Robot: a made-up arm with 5 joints.
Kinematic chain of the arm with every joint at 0, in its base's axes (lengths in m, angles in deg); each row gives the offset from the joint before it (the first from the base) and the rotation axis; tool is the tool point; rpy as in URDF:
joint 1: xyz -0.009 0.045 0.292 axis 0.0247 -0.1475 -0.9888
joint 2: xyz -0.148 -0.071 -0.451 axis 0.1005 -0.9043 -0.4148
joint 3: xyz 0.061 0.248 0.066 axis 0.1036 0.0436 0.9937
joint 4: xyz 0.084 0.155 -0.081 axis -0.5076 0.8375 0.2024
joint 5: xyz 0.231 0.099 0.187 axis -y
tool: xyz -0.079 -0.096 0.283 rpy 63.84 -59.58 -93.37
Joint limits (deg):
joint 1: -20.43..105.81
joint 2: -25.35..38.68
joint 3: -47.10..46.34
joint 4: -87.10..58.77
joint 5: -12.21..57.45
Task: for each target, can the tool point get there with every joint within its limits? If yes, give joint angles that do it. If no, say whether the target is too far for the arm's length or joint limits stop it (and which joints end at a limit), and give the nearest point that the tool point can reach.
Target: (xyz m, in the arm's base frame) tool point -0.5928 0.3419 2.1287
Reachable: no: too far | nearest point -0.1491 0.2873 0.4723 | short by 1.716 m
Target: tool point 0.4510 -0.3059 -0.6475
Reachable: no: joint limits stop it (at a limit: joint 2, joint 3, joint 4, joint 5) | nearest point 0.5220 -0.2901 -0.2823 | short by 0.372 m
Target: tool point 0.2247 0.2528 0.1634
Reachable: yes | joints 69.59 33.46 -33.61 -21.03 50.47
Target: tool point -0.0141 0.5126 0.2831
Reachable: yes | joints -9.42 11.95 21.24 18.70 13.15
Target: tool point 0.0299 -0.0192 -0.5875
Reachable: no: joint limits stop it (at a limit: joint 2, joint 3, joint 4) | nearest point 0.0772 0.2569 -0.2298 | short by 0.454 m
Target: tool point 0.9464 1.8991 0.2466
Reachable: no: too far | nearest point 0.4243 0.8141 -0.0914 | short by 1.251 m
